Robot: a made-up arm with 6 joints. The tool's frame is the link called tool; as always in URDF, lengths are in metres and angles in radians. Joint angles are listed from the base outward.
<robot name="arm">
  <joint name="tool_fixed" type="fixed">
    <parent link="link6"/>
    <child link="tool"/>
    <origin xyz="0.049 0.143 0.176" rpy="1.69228 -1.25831 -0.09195"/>
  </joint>
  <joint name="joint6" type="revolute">
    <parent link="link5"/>
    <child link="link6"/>
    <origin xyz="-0.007 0.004 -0.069" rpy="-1.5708 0 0"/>
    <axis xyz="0 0 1"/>
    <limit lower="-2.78" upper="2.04"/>
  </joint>
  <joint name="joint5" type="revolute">
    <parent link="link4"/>
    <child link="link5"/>
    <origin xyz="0.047 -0.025 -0.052" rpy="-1.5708 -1.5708 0"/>
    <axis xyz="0 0 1"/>
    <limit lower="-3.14" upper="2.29"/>
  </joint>
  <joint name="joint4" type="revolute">
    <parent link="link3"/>
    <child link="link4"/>
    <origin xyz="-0.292 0.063 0.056" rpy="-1.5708 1.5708 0"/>
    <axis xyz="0 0 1"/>
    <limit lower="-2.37" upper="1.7"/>
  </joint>
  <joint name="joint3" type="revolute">
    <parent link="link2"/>
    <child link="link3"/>
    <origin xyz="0.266 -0.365 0.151" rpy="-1.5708 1.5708 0"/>
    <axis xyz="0 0 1"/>
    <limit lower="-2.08" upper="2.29"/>
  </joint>
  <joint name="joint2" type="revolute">
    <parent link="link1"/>
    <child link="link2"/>
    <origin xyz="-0.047 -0.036 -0.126" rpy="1.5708 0 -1.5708"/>
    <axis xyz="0 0 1"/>
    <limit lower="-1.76" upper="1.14"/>
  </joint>
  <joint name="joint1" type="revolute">
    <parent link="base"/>
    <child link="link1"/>
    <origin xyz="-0.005 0.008 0.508" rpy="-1.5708 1.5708 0"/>
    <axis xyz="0 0 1"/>
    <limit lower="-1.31" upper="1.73"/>
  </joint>
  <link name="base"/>
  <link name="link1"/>
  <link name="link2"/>
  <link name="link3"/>
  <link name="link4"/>
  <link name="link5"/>
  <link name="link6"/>
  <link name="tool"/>
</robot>
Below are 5 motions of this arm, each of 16 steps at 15 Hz.
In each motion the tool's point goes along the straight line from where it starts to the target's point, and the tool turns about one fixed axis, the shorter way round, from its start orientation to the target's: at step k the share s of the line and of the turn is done. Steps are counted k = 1, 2, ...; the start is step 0. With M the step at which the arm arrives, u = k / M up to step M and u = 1 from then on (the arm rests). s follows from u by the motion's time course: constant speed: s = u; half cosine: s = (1 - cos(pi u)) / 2; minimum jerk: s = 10 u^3 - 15 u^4 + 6 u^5.
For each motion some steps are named. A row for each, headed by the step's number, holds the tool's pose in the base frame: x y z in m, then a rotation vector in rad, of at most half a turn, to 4 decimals.
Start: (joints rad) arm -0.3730 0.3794 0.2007 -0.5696 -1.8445 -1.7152
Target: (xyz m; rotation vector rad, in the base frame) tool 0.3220 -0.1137 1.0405 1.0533 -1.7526 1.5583
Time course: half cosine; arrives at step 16
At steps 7, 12, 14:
7: 0.1606 -0.1809 1.0944 0.8136 -2.3038 1.5455
12: 0.2825 -0.1302 1.0537 1.0025 -1.8883 1.5624
14: 0.3117 -0.1180 1.0439 1.0406 -1.7879 1.5598

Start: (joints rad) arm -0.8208 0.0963 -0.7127 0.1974 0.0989 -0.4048
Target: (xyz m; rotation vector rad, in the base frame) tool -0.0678 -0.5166 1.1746 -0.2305 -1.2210 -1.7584
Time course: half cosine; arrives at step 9
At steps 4, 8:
4: -0.0547 -0.6154 0.9679 0.4350 -1.1300 -1.7396
8: -0.0671 -0.5217 1.1640 -0.1960 -1.2180 -1.7600

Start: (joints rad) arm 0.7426 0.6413 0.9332 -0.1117 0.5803 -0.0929
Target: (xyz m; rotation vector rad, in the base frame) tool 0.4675 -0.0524 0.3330 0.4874 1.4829 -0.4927
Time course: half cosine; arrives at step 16
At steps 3, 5, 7, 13, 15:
3: 0.5529 -0.3111 0.2491 -0.9000 1.3043 -0.3322
5: 0.5400 -0.2721 0.2617 -0.6963 1.3586 -0.3644
7: 0.5232 -0.2212 0.2782 -0.4265 1.4149 -0.4022
13: 0.4754 -0.0762 0.3253 0.3573 1.4845 -0.4833
15: 0.4684 -0.0551 0.3321 0.4726 1.4833 -0.4917

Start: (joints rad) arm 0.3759 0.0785 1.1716 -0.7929 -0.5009 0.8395
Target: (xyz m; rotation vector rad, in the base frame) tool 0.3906 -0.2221 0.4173 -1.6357 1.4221 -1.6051
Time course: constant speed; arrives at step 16
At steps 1, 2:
1: 0.3342 -0.4066 0.5868 -1.1265 0.5143 -2.4958
2: 0.3380 -0.3943 0.5755 -1.1706 0.5823 -2.4502

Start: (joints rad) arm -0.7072 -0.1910 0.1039 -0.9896 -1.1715 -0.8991
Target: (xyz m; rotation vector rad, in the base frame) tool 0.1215 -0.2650 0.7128 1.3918 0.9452 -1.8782
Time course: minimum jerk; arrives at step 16
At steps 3, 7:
3: -0.2269 -0.3078 0.8733 0.4228 1.9141 -1.6141
7: -0.1041 -0.2927 0.8168 0.7900 1.6128 -1.7564

